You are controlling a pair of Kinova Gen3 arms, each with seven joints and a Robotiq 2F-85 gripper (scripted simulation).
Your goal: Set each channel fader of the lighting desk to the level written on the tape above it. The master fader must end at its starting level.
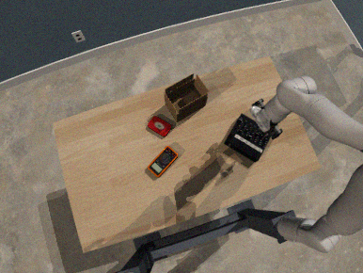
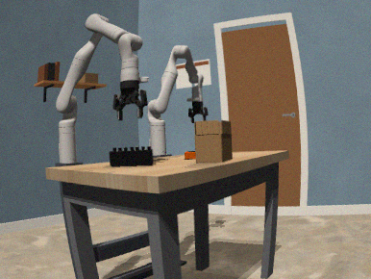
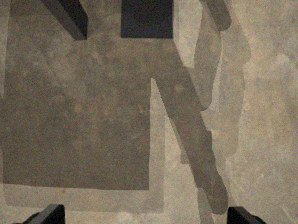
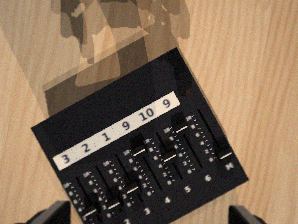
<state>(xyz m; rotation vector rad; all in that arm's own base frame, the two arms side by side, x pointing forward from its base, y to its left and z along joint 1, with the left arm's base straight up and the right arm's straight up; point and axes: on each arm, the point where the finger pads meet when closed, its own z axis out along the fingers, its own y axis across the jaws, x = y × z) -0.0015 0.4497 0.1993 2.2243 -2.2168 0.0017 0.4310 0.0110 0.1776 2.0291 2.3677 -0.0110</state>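
Observation:
The fader 3 is 10 mm behind my right hand, 20 mm to the right of it and 110 mm below it. Also, from my right hand: fader 2 (30 mm behind, 30 mm to the right, 110 mm below); fader 4 (10 mm behind, 20 mm to the left, 110 mm below); fader 5 (10 mm ahead, 20 mm to the left, 110 mm below).

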